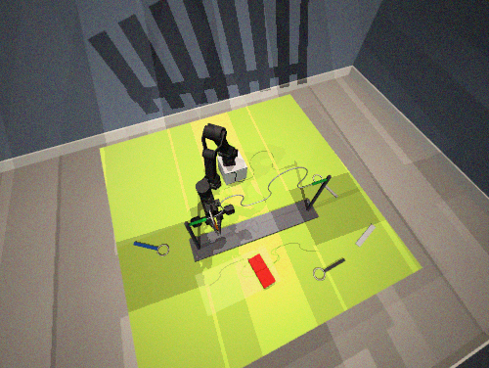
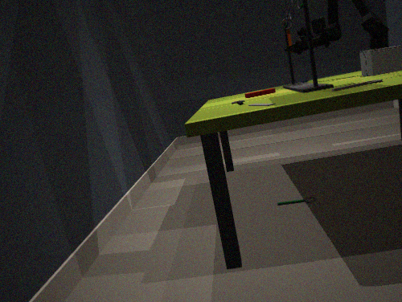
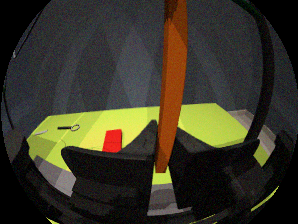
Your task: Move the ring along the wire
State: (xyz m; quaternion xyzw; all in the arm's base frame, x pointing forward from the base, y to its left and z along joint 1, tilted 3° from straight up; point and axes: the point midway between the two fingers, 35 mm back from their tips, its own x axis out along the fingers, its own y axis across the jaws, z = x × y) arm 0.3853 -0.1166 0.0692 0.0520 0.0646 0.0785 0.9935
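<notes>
Now: the orange-handled ring 80 mm above my gripper tip, 30 mm behind it and 10 mm to the right of it. The rest, counted from my gripper tip: blue-handled ring (310 mm to the right, 190 mm below, 60 mm behind); red block (190 mm below, 160 mm to the left, 140 mm ahead); dark-handled ring (460 mm to the left, 200 mm ahead, 190 mm below).
</notes>
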